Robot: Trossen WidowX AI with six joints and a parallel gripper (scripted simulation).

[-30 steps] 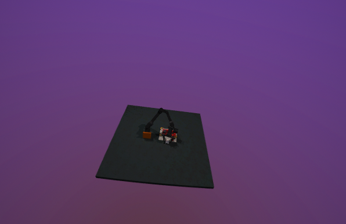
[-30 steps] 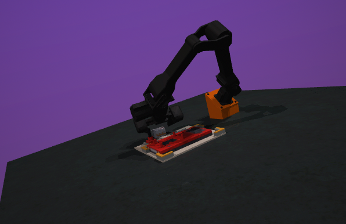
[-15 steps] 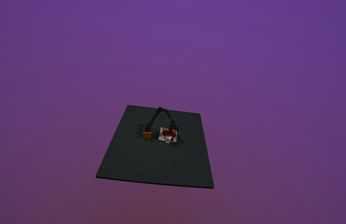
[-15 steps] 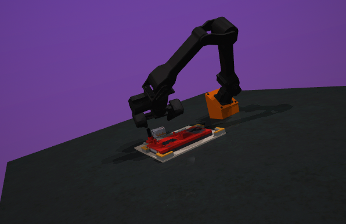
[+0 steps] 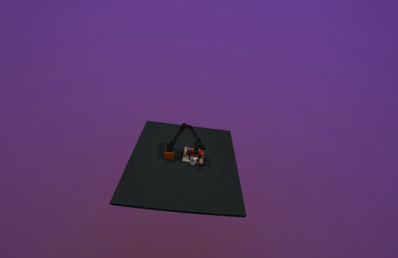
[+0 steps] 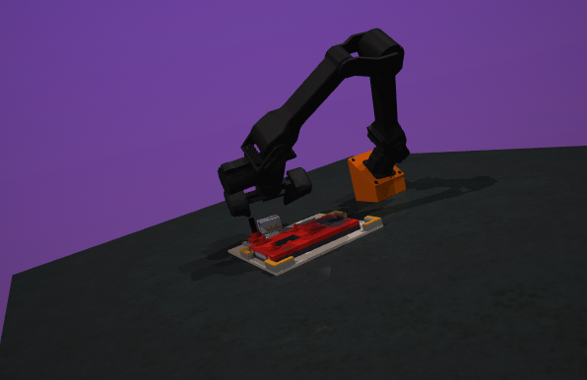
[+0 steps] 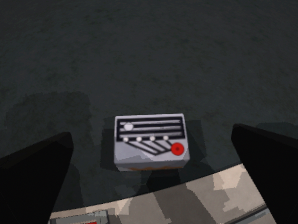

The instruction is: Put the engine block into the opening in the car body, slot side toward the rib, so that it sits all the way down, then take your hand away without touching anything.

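Right now my gripper tip is 1 cm to the left of the engine block and 4 cm above it. The rest, counted from my gripper tip: dark upright peg: 6 cm ahead, 6 cm to the left, 2 cm below; cream base plate: 15 cm to the left, 4 cm below.
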